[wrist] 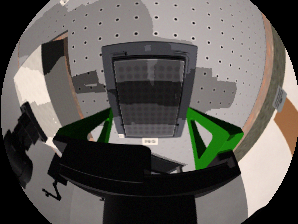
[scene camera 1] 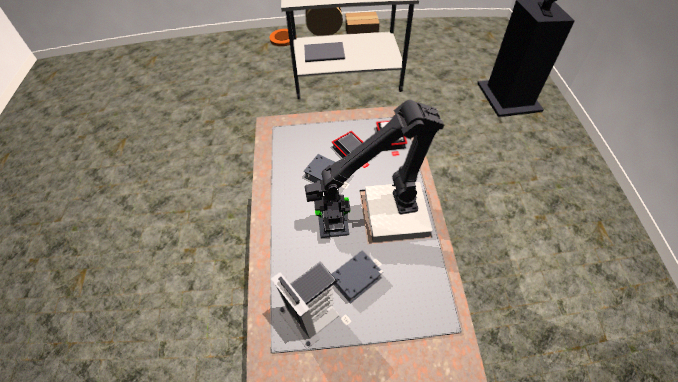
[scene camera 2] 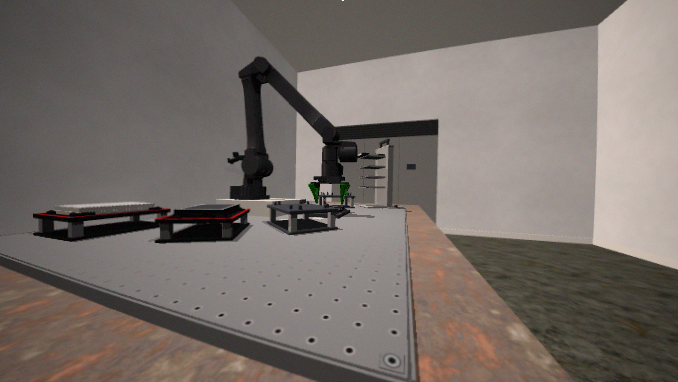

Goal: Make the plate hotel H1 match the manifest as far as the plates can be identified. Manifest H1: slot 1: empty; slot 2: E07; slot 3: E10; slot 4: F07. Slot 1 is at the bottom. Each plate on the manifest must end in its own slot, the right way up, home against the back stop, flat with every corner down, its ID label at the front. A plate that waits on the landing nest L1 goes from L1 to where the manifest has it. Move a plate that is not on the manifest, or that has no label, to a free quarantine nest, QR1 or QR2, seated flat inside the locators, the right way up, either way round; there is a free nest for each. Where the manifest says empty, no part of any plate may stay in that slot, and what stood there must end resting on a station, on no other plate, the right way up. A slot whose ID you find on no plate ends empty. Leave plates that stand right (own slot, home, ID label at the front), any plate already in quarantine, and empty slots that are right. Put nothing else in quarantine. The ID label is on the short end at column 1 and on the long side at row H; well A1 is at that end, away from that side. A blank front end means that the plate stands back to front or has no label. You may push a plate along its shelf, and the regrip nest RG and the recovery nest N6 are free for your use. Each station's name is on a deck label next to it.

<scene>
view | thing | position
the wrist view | my gripper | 149,111
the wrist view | dark plate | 149,88
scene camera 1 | dark plate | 318,279
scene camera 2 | my gripper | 329,204
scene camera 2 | dark plate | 203,210
</scene>
